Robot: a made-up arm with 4 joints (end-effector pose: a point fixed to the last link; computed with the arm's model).
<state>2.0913 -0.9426 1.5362 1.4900</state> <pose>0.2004 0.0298 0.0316 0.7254 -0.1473 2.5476</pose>
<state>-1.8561 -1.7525 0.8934 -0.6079</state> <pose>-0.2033 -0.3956 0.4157 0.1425 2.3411 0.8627</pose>
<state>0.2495 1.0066 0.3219 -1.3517</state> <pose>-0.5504 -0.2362 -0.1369 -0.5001 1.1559 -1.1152</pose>
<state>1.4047 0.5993 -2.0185 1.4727</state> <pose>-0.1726 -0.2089 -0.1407 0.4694 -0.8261 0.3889</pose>
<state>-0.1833 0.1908 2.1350 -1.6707</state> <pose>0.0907 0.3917 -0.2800 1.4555 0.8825 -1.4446</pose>
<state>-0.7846 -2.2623 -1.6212 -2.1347</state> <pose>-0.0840 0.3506 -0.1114 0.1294 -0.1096 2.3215</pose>
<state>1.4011 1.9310 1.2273 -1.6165</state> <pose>-0.5753 0.1850 -0.2263 -0.5120 0.4687 -2.9651</pose>
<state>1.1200 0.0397 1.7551 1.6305</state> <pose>-0.0251 0.1085 -0.1289 -2.1876 -0.3007 -1.9836</pose>
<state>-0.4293 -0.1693 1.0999 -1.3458</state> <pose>-0.4395 0.1846 -0.1788 0.5616 1.4086 -0.4866</pose>
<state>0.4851 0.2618 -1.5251 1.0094</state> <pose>0.0332 -0.2819 -0.2310 0.3787 -0.6839 0.9952</pose>
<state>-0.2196 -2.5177 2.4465 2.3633</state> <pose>0.0993 -0.2366 0.3185 -0.3504 0.4656 -0.6438</pose>
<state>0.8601 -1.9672 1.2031 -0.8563</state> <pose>-0.0575 0.2964 0.6106 2.6381 0.6915 -0.2570</pose>
